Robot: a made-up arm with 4 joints.
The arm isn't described. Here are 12 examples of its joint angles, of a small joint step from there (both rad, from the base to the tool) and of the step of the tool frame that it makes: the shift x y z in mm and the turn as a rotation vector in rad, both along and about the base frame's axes.
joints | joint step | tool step
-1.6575 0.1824 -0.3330 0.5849 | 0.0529 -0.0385 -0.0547 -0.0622 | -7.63 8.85 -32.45 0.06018 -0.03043 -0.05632
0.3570 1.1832 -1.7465 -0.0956 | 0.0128 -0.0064 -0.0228 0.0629 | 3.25 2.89 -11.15 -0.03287 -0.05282 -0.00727
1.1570 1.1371 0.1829 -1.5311 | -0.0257 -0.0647 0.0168 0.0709 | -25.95 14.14 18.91 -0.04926 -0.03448 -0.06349
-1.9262 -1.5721 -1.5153 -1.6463 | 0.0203 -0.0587 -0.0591 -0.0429 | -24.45 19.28 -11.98 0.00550 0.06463 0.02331
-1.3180 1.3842 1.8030 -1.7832 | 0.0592 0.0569 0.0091 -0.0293 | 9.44 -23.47 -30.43 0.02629 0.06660 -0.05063
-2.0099 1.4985 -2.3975 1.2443 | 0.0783 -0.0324 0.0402 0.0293 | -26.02 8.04 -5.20 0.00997 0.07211 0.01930
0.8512 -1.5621 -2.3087 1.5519 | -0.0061 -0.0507 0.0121 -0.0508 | -3.17 7.17 -7.12 -0.00366 -0.02674 0.03438
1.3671 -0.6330 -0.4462 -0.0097 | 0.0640 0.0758 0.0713 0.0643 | 16.92 -33.45 55.35 0.11673 0.00151 0.00146
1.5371 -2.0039 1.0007 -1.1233 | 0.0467 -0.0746 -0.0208 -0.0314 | -5.15 21.56 -0.41 -0.06375 -0.01921 -0.05845
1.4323 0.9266 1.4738 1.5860 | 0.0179 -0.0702 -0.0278 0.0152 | -2.81 -2.66 17.43 -0.05261 0.00209 -0.00410
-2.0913 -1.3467 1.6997 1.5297 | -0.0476 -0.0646 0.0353 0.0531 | -14.31 3.13 -2.94 -0.01229 -0.07039 0.02993
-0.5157 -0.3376 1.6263 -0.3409 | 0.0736 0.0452 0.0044 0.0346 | -0.53 -9.90 -24.44 0.01077 0.12664 -0.05831
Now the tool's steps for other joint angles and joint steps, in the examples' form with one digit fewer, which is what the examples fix.
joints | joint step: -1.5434 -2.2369 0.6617 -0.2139 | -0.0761 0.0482 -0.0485 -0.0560
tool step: 7.7 27.9 14.5 -0.0182 0.0106 0.0576
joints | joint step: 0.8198 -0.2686 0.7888 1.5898 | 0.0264 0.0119 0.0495 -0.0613
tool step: 9.4 -10.3 -3.1 -0.0283 -0.0090 0.0395
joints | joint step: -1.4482 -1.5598 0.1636 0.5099 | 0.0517 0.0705 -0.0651 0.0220
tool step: -17.3 -28.9 -65.5 0.0059 0.1340 -0.0454
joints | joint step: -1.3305 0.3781 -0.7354 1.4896 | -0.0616 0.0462 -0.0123 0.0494
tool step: 4.3 -0.3 4.0 0.0019 -0.0161 0.0273
